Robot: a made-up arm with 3 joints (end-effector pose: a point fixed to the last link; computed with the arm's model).
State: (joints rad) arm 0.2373 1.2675 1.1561
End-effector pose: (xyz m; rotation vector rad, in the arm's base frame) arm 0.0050 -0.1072 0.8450 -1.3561 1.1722 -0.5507
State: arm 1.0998 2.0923 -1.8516
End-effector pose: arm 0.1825 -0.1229 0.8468 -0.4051 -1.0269 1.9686
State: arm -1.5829 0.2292 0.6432
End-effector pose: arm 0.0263 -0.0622 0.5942 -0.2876 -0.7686 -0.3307
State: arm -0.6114 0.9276 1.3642
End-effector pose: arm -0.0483 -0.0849 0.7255 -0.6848 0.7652 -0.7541
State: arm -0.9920 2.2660 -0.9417
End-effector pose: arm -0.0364 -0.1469 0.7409 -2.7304 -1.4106 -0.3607
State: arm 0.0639 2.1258 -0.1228
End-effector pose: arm 0.0263 -0.1575 0.8615 -2.2737 -0.4403 0.0312
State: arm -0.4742 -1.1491 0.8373
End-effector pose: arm -0.0851 -0.0528 0.8188 0.6602 0.6621 0.7797
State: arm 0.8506 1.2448 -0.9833
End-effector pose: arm 0.1225 -0.1172 0.8516 -0.9819 -0.3358 0.8794
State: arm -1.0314 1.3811 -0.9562
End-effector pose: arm -0.0030 -0.1241 0.7068 -1.7116 -1.8274 -0.3600
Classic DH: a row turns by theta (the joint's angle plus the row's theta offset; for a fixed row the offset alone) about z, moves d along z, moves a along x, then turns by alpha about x. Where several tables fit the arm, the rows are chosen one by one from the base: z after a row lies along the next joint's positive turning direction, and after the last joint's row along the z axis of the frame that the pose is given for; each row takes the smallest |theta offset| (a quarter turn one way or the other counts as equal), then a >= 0, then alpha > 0; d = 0 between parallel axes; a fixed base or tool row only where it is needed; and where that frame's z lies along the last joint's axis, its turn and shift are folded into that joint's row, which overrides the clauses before.
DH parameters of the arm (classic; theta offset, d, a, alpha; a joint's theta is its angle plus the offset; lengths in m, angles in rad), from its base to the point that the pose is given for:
base (fixed): 0 0.733 0.115 -1.5708
joint 1: -1.522 -0.0696 0.1296 1.7896
joint 2: 0 0.1235 -0.0194 -1.7896
joint 3: -1.4215 0.0499 0.0045 -1.3487
tool (fixed): 3.1069 -0.0292 0 0

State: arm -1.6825 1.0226 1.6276
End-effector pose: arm 0.0404 -0.0831 0.5872 -0.0705 0.0180 -1.0254
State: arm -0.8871 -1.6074 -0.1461
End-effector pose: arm -0.0990 -0.0502 0.7564 1.2216 -0.3468 0.5568
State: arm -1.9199 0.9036 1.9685
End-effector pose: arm 0.0680 -0.0711 0.5735 0.1501 0.1255 -0.8247
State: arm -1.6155 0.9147 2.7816
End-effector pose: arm 0.0131 -0.0620 0.6133 0.3800 1.1433 -0.6332
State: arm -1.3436 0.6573 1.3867
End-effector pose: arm -0.0085 -0.0723 0.6174 -0.3170 0.1553 -0.6564
